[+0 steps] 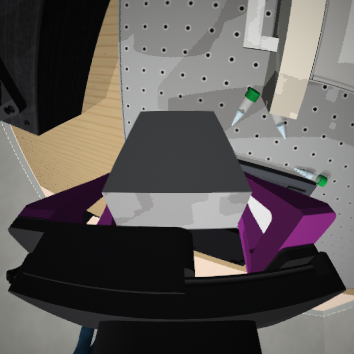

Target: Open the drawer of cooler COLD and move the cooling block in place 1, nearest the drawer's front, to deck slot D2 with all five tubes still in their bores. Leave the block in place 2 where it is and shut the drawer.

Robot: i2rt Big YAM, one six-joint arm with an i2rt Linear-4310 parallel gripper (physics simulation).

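Frame: origin at the arm's base, x right, y back, z down, level; centimetres.
Seen in the pictures: gripper, fingertip midpoint: (176, 174).
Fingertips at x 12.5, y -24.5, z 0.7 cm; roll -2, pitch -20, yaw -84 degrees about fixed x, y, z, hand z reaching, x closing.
Note:
Offsets run from my fingertips to a thing's top centre. "pt": to the spot under its first point. Level surfaces: height alone.
My gripper (176, 174) is shut on a block with a dark grey face and a pale silver side. The block @(dx -0.2, dy +0.9, dz -5.0 cm) (175, 155) is wedged between the two purple fingers, and no tubes show on its visible faces. Tubes lie loose on the perforated grey deck @(dz +10.0 cm) (165, 65): one green-capped tube @(dx -2.8, dy -4.6, dz +8.6 cm) (244, 105) right of the block, a second tube @(dx -1.6, dy -8.7, dz +8.6 cm) (281, 128) partly under a cream bar, and a third green-capped tube @(dx +4.8, dy -14.1, dz +8.6 cm) (313, 176) farther right. I cannot make out the cooler's label, its drawer, places 1 and 2 or slot D2.
The cream bar @(pt dx -7.6, dy -7.8, dz +3.0 cm) (296, 65) and a white bracket @(pt dx -9.9, dy -5.2, dz +5.5 cm) (254, 30) stand at the upper right. A flat dark object @(dx +10.4, dy -6.4, dz +8.2 cm) (280, 177) lies partly hidden behind the block. A large black body (65, 55) stands at the upper left, over a wooden surface @(dz +11.3 cm) (55, 150).

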